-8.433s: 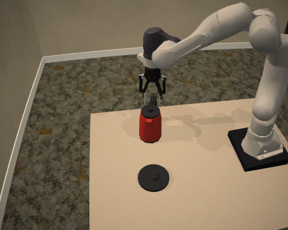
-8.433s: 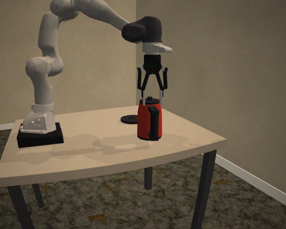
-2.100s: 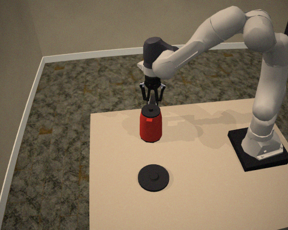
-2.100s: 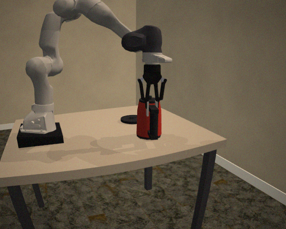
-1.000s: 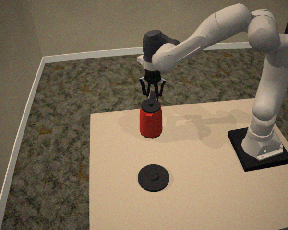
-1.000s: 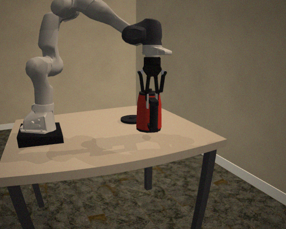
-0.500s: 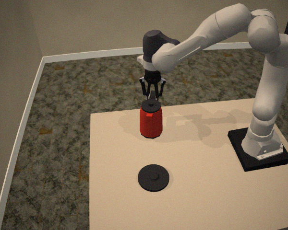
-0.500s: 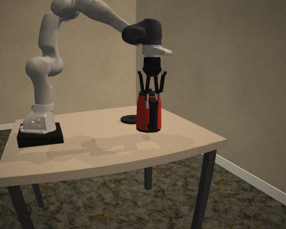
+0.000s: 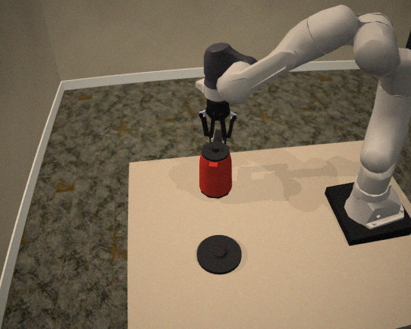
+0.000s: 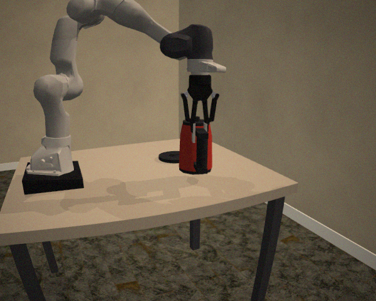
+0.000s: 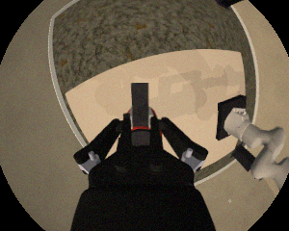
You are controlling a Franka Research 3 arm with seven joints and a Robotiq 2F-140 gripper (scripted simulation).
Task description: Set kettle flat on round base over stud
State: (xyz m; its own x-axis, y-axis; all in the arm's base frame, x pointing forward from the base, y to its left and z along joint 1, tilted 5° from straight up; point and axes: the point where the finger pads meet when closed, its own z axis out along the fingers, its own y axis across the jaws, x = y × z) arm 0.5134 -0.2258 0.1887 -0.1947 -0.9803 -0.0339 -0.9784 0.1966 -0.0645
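Now: hand 1 cm short of the red kettle, 3 cm to the right of it and 6 cm above it. Round my hand: round kettle base: 2 cm ahead, 35 cm to the left, 18 cm below.
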